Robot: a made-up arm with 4 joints.
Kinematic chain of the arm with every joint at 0, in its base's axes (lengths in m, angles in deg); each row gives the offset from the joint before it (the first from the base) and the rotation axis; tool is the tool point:
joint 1: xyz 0 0 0.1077 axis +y
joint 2: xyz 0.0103 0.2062 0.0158 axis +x
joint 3: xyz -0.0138 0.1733 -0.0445 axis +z
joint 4: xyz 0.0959 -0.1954 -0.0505 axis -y
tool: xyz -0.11 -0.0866 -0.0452
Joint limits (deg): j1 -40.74..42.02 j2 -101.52..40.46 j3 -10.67..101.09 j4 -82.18..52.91
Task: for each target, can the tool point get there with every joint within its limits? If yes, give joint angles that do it. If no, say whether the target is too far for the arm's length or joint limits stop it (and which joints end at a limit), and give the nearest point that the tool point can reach.
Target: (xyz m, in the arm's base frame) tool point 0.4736 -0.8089 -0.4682
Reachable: no: too far | nearest point 0.2201 -0.0579 -0.1599 | short by 0.851 m
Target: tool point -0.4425 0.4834 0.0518
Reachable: no: joint limits stop it (at a limit: joint 1, joint 2, joint 3) | nearest point -0.1593 0.2424 -0.0051 | short by 0.376 m
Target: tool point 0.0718 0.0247 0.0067
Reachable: yes | joints 20.17 -38.55 19.37 23.45
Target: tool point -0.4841 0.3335 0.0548
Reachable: no: joint limits stop it (at a limit: joint 1, joint 2, joint 3) | nearest point -0.1602 0.2362 0.0097 | short by 0.341 m
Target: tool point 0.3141 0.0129 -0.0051
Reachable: yes | joints -13.37 -89.30 87.96 35.49
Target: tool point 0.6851 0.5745 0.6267
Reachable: no: too far | nearest point 0.2619 0.4012 0.3061 | short by 0.559 m
